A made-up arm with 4 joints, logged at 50 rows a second.
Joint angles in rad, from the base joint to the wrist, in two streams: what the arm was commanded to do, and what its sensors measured. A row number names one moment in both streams.
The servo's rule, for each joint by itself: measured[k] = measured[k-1] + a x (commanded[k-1-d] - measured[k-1]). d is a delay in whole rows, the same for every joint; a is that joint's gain. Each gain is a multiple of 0.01, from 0.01 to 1. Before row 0 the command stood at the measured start. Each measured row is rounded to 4 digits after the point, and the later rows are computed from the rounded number. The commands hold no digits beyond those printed.
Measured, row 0:
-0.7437 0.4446 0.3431 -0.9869
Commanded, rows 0 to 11:
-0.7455 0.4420 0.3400 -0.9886
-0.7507 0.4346 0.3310 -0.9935
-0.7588 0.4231 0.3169 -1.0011
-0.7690 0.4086 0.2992 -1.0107
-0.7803 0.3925 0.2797 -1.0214
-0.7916 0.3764 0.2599 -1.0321
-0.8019 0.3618 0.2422 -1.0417
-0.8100 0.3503 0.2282 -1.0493
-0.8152 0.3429 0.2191 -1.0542
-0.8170 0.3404 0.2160 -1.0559
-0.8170 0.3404 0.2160 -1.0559
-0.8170 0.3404 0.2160 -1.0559
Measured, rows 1 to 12:
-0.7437 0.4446 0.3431 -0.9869
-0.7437 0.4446 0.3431 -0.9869
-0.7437 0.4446 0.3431 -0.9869
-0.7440 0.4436 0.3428 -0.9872
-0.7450 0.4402 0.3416 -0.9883
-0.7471 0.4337 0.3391 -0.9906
-0.7504 0.4242 0.3351 -0.9942
-0.7549 0.4122 0.3296 -0.9991
-0.7604 0.3986 0.3226 -1.0050
-0.7666 0.3846 0.3146 -1.0116
-0.7731 0.3716 0.3060 -1.0184
-0.7794 0.3607 0.2973 -1.0248
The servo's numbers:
d 3
a 0.15 0.38 0.10 0.18

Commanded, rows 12 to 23:
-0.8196 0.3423 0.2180 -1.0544
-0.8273 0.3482 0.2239 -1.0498
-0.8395 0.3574 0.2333 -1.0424
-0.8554 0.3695 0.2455 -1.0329
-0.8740 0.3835 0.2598 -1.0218
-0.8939 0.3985 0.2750 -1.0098
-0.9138 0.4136 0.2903 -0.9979
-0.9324 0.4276 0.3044 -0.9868
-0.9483 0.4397 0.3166 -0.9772
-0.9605 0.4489 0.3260 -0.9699
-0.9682 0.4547 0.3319 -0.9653
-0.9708 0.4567 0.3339 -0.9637
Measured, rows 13 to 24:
-0.7850 0.3530 0.2892 -1.0304
-0.7898 0.3482 0.2819 -1.0350
-0.7939 0.3452 0.2753 -1.0388
-0.7978 0.3441 0.2696 -1.0416
-0.8022 0.3457 0.2650 -1.0431
-0.8078 0.3501 0.2618 -1.0430
-0.8149 0.3575 0.2602 -1.0412
-0.8238 0.3674 0.2602 -1.0377
-0.8343 0.3792 0.2617 -1.0327
-0.8462 0.3923 0.2646 -1.0264
-0.8591 0.4057 0.2686 -1.0193
-0.8725 0.4186 0.2734 -1.0117

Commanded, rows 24 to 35:
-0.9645 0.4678 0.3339 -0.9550
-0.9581 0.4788 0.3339 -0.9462
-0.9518 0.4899 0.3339 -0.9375
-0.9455 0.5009 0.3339 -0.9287
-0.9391 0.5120 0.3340 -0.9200
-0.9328 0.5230 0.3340 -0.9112
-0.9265 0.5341 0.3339 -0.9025
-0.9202 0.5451 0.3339 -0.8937
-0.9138 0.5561 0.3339 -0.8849
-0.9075 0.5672 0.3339 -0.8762
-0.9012 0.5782 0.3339 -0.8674
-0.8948 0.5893 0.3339 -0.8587
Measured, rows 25 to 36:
-0.8857 0.4301 0.2787 -1.0042
-0.8981 0.4394 0.2840 -0.9972
-0.9090 0.4460 0.2890 -0.9912
-0.9173 0.4543 0.2935 -0.9847
-0.9234 0.4636 0.2975 -0.9778
-0.9277 0.4736 0.3011 -0.9705
-0.9304 0.4840 0.3044 -0.9630
-0.9317 0.4946 0.3074 -0.9553
-0.9319 0.5054 0.3101 -0.9474
-0.9311 0.5163 0.3125 -0.9393
-0.9295 0.5272 0.3146 -0.9311
-0.9271 0.5382 0.3165 -0.9228

